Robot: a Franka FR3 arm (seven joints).
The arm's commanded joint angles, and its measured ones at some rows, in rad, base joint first. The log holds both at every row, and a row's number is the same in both.
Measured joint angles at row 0: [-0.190 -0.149 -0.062 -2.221 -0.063 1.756 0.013]
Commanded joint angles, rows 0 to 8: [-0.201 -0.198 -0.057 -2.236 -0.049 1.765 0.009]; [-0.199 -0.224 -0.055 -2.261 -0.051 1.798 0.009]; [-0.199 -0.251 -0.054 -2.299 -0.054 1.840 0.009]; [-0.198 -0.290 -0.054 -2.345 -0.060 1.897 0.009]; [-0.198 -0.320 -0.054 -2.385 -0.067 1.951 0.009]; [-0.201 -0.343 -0.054 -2.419 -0.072 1.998 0.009]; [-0.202 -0.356 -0.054 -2.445 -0.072 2.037 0.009]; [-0.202 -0.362 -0.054 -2.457 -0.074 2.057 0.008]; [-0.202 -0.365 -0.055 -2.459 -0.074 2.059 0.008]
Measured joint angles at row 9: [-0.190 -0.278 -0.061 -2.385 -0.065 2.002 0.013]
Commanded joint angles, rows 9 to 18: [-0.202 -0.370 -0.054 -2.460 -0.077 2.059 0.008]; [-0.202 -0.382 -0.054 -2.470 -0.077 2.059 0.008]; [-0.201 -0.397 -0.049 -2.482 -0.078 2.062 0.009]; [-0.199 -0.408 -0.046 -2.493 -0.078 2.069 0.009]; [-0.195 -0.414 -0.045 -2.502 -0.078 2.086 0.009]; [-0.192 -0.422 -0.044 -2.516 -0.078 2.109 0.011]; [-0.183 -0.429 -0.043 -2.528 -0.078 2.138 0.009]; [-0.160 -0.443 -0.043 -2.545 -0.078 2.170 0.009]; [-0.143 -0.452 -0.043 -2.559 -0.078 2.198 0.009]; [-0.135 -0.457 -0.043 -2.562 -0.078 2.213 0.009]
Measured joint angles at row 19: [-0.174 -0.382 -0.047 -2.506 -0.067 2.145 0.009]
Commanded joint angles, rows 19 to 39: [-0.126 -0.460 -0.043 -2.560 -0.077 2.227 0.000]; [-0.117 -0.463 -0.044 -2.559 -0.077 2.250 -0.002]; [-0.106 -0.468 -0.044 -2.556 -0.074 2.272 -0.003]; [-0.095 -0.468 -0.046 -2.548 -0.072 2.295 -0.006]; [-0.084 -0.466 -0.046 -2.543 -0.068 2.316 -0.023]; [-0.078 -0.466 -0.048 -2.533 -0.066 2.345 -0.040]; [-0.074 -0.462 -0.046 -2.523 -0.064 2.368 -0.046]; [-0.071 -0.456 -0.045 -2.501 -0.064 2.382 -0.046]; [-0.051 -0.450 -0.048 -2.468 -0.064 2.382 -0.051]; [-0.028 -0.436 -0.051 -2.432 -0.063 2.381 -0.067]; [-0.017 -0.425 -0.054 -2.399 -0.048 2.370 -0.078]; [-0.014 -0.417 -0.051 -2.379 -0.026 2.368 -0.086]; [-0.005 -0.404 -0.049 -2.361 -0.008 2.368 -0.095]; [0.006 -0.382 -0.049 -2.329 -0.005 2.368 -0.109]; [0.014 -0.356 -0.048 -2.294 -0.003 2.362 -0.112]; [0.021 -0.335 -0.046 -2.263 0.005 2.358 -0.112]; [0.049 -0.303 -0.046 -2.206 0.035 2.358 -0.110]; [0.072 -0.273 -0.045 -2.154 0.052 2.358 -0.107]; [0.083 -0.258 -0.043 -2.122 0.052 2.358 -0.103]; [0.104 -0.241 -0.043 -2.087 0.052 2.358 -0.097]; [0.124 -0.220 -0.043 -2.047 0.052 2.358 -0.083]
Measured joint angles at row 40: [0.070 -0.292 -0.040 -2.201 0.019 2.380 -0.088]
